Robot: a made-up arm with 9 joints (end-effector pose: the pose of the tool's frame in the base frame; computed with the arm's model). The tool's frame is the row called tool. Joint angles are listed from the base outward.
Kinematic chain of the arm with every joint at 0, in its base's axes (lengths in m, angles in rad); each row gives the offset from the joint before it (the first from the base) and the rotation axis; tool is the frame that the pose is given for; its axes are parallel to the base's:
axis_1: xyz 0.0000 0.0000 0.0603 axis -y
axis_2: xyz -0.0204 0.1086 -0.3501 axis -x
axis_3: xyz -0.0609 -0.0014 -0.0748 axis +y
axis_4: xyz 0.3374 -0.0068 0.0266 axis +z
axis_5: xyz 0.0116 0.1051 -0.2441 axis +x
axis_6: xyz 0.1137 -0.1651 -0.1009 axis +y
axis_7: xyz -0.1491 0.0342 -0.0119 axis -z
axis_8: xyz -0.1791 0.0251 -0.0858 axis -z
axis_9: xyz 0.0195 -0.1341 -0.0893 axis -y
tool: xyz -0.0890 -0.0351 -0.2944
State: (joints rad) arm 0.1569 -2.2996 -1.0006 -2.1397 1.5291 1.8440 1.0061 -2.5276 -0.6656
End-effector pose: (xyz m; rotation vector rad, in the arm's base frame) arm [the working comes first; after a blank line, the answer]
Working (the frame after each row of the table, in the pose's form):
after axis_1: 0.0000 0.0000 0.0603 0.0000 -0.1569 0.0000
after axis_2: 0.0346 0.1086 -0.2887 2.2939 -0.0807 0.1803
after axis_3: -0.0332 0.1653 -0.2500 2.1651 -0.5812 -0.9717
after axis_4: 0.1564 -0.0527 -0.4264 -1.6994 -1.7765 1.3675
after axis_5: 0.4045 0.0381 -0.3951 -0.7565 -0.2808 1.8553
after axis_6: 0.5638 0.1925 -0.4291 -2.0378 0.8836 0.5457
after axis_7: 0.4407 0.2269 -0.3442 -2.1586 -0.2033 -0.0233
after axis_8: 0.2732 0.1178 -0.3334 -0.9907 2.3374 1.2723
after axis_9: 0.3578 -0.0138 -0.3767 1.3725 -2.3859 -0.8921

0.5734 -0.0645 -0.1605 1.3725 -2.3859 -0.8921
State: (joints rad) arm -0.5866 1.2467 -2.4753 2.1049 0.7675 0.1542 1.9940 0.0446 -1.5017
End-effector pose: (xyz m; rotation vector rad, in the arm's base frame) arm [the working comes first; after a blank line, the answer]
Working (the frame after each row of the table, in the pose's form):
after axis_1: 0.0000 0.0000 0.0603 0.0000 0.5866 0.0000
after axis_2: -0.2108 0.1086 -0.2200 -1.2088 0.5078 0.3651
after axis_3: -0.2740 0.0372 -0.2050 -0.0568 -1.6076 1.4256
after axis_4: -0.4719 0.2129 0.0060 1.5701 0.8234 -1.8923
after axis_5: -0.2370 0.3245 -0.0499 1.9753 0.0629 -2.3568
after axis_6: -0.1703 0.4938 -0.1814 2.1532 0.0706 -2.1999
after axis_7: -0.1527 0.4625 -0.0322 -0.8409 -1.3996 0.9663
after axis_8: -0.0575 0.3153 -0.1288 -0.8064 -1.4127 0.9322
after axis_9: 0.0375 0.2808 -0.0018 -1.1111 -0.0848 0.1191

-0.0112 -0.0083 -0.1011 -1.1111 -0.0848 0.1191
